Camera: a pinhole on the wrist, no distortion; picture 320 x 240 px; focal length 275.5 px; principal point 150.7 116.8 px. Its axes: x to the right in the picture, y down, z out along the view. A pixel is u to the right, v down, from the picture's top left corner.
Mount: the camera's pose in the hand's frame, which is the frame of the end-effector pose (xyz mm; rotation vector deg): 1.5 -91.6 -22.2 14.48 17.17 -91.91
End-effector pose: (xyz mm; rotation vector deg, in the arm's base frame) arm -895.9 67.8 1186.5 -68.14 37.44 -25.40
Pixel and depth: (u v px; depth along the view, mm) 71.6 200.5 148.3
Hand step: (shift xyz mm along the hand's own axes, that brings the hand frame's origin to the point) 51.8 -104.5 129.9
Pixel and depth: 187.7 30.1 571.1
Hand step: -170.6 -351.4 494.7
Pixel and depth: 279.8 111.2 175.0
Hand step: -3.0 -228.4 114.3
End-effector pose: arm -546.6 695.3 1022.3 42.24 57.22 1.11
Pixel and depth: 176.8 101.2 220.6
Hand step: -7.7 -186.3 178.3
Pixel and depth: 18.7 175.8 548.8
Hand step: 144.4 -38.4 578.5
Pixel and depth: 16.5 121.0 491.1
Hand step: 32.1 -35.9 520.4
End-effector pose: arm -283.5 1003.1 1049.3 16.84 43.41 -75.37
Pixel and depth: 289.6 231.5 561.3
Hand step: 230.5 -560.1 399.4
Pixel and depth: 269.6 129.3 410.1
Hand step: 18.6 -399.2 301.8
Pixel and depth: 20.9 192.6 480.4
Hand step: 155.7 -50.0 501.2
